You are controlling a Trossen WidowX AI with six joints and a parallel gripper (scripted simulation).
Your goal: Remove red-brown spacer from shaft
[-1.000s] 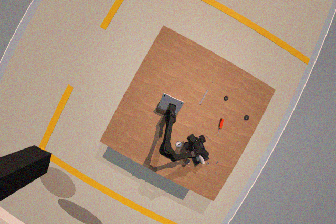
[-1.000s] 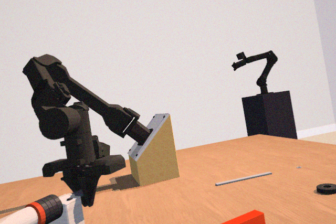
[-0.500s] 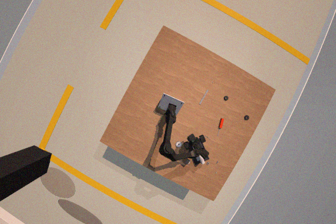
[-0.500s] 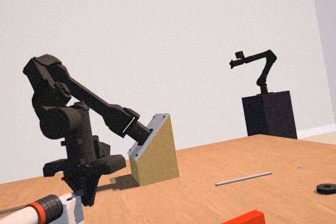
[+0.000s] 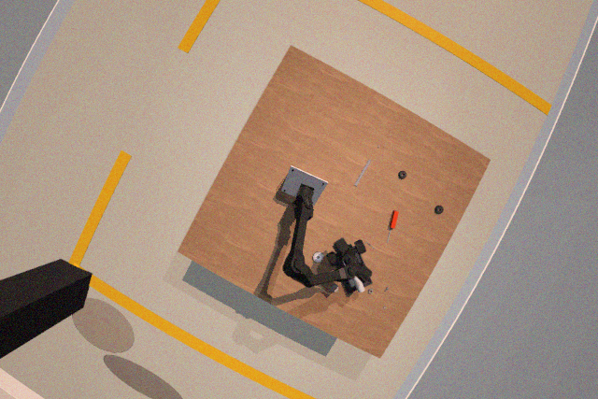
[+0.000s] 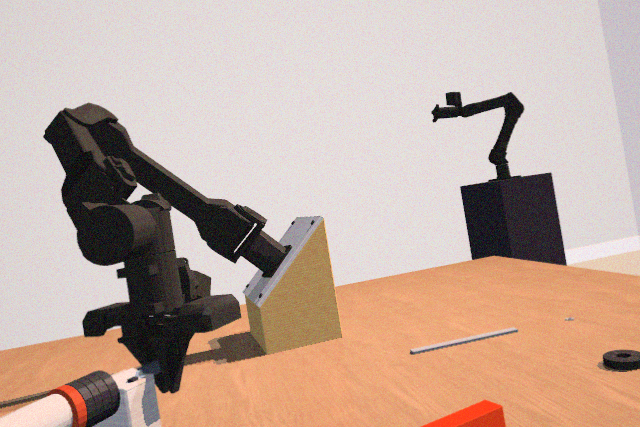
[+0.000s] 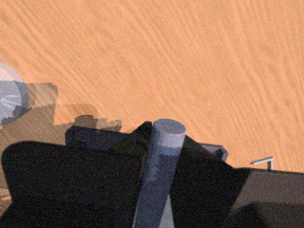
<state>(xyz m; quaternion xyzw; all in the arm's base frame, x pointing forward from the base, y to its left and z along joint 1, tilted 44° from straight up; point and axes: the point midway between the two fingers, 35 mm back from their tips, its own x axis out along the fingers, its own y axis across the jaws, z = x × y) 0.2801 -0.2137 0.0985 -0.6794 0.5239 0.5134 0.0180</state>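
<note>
My gripper tip is 5 cm short of the blue-grey shaft, 6 cm to the left of it and 3 cm below it. The rest, counted from my gripper tip: black collar 8 cm ahead, 9 cm to the right, 3 cm above; orange-red ring 9 cm ahead, 10 cm to the right, 3 cm above; black spacer 8 cm ahead, 8 cm to the right, 3 cm above.
</note>
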